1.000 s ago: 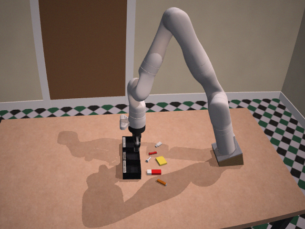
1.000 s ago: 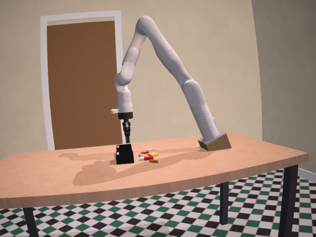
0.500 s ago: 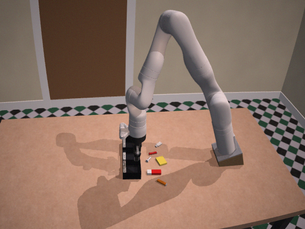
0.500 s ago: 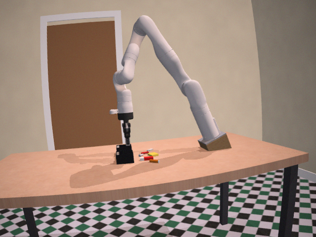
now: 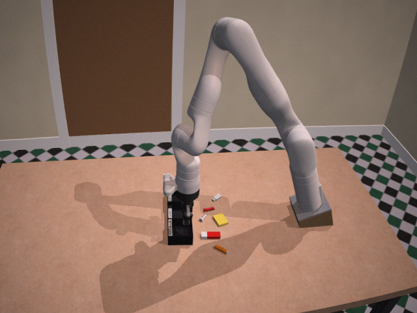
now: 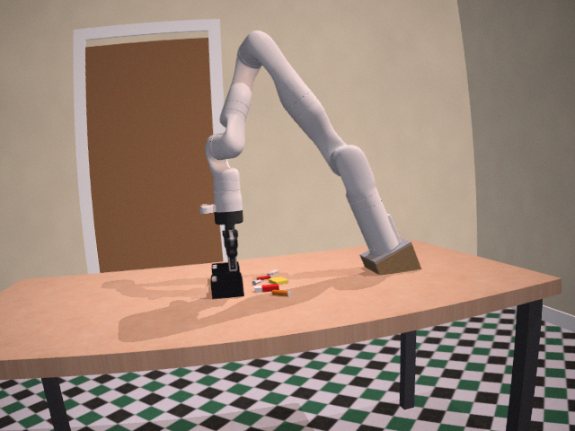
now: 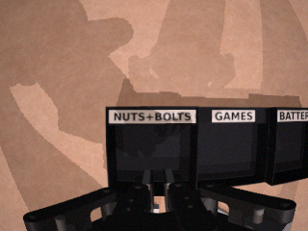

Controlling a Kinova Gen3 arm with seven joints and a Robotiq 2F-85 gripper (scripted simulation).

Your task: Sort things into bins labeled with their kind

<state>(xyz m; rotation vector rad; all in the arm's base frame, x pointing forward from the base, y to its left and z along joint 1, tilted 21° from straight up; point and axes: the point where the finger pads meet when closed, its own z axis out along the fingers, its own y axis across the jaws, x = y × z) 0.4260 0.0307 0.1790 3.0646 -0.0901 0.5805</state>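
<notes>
The red battery is 110 mm to the right of my hand, 100 mm behind it and 80 mm below it. Also, from my hand: bolt 70 mm below, 70 mm behind, 60 mm to the right; orange battery 110 mm behind, 90 mm to the left, 70 mm below; red-and-white block 80 mm behind, 70 mm below, 20 mm to the left.
</notes>
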